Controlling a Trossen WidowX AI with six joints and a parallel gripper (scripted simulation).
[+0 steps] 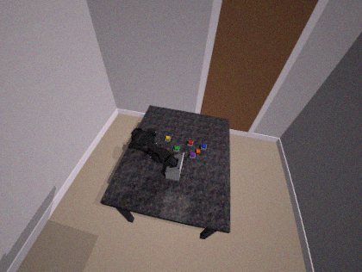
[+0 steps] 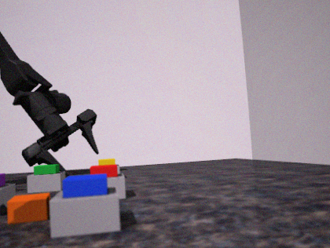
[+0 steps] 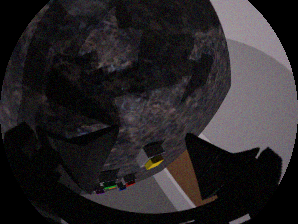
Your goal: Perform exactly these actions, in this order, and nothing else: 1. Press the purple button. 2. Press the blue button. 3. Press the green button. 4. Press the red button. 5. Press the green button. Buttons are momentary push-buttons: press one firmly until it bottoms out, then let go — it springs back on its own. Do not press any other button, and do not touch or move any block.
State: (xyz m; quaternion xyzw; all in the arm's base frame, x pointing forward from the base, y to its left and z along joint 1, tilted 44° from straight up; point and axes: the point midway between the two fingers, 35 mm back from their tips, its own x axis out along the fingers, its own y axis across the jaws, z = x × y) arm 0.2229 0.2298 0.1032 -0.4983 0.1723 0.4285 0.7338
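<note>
My gripper tip is now 100 mm to the left of the yellow button, 60 mm short of it and 10 mm below it. Round my gripper tip: purple button (350 mm to the right, 60 mm behind, 10 mm above); green button (200 mm to the right, 30 mm behind, 10 mm above); red button (310 mm to the right, 60 mm ahead, 10 mm above).
</note>
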